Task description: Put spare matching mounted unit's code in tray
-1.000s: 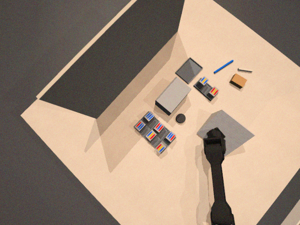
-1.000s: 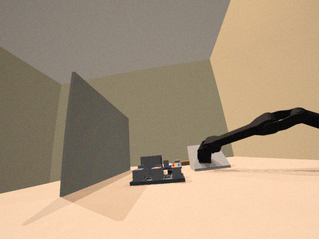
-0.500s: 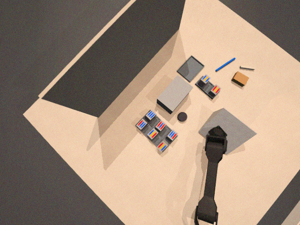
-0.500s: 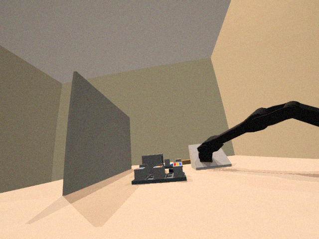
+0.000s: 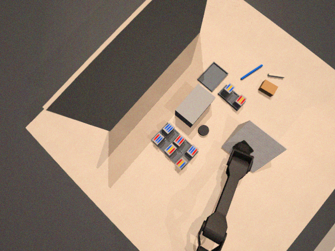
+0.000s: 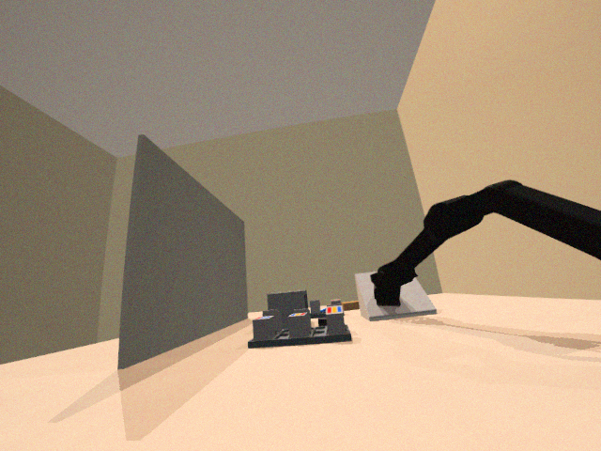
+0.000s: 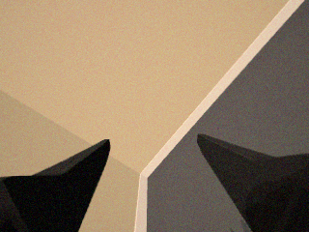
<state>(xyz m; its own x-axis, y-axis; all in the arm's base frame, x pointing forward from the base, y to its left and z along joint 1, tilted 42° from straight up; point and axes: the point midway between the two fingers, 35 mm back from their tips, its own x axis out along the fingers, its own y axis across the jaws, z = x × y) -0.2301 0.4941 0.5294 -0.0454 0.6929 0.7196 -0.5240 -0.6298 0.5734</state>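
Right now the grey spare block is 380 mm ahead of my gripper tip, 580 mm to the right of it and 50 mm below it. Also, from my gripper tip: black tape roll (420 mm ahead, 690 mm to the right, 80 mm below); then grey wall panel (770 mm ahead, 700 mm to the right, 130 mm above); then grey mounted unit (520 mm ahead, 720 mm to the right, 40 mm below).
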